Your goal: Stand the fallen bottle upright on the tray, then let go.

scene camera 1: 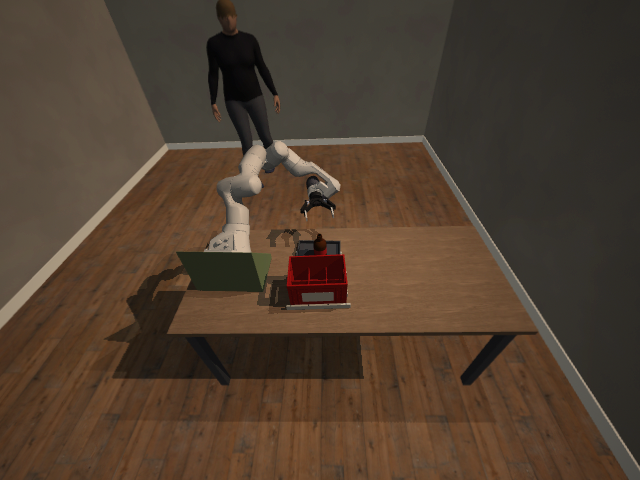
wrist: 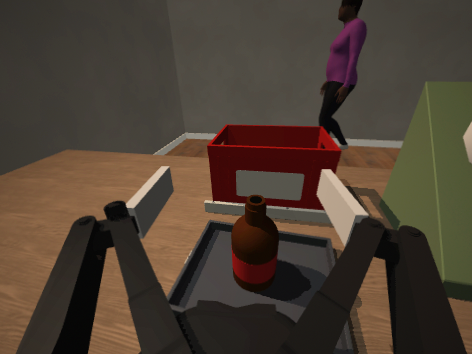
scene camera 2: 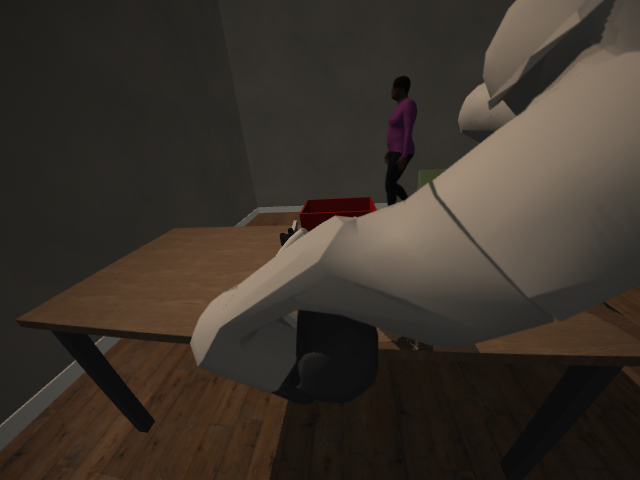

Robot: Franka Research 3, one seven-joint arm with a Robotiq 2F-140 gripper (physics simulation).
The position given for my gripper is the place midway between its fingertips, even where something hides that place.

Note:
I see my gripper (wrist: 243, 180), a brown bottle (wrist: 254, 237) and a pale strip (wrist: 300, 214).

